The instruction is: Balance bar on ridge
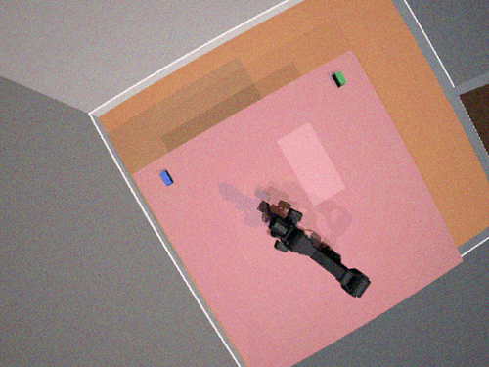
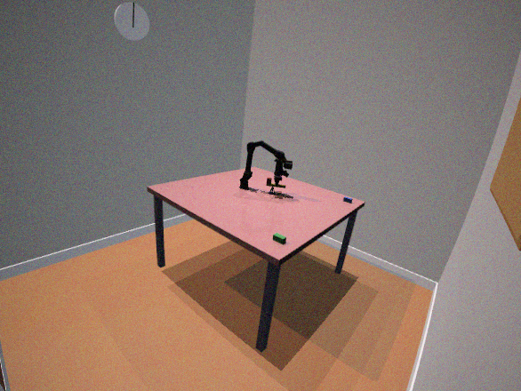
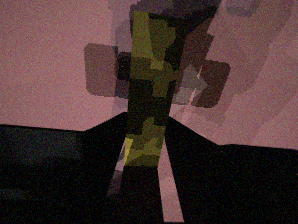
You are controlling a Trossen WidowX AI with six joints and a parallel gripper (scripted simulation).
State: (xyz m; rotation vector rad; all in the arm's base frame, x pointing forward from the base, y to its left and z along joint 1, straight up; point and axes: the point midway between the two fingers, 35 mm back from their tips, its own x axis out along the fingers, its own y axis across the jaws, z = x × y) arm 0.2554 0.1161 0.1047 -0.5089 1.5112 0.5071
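Right now my gripper tip is 4 cm above the dark ridge, 2 cm to the left of it and 2 cm past it. Round my gripper tip: green block: 62 cm to the right, 48 cm ahead, 5 cm below; then blue block: 48 cm ahead, 38 cm to the left, 5 cm below.
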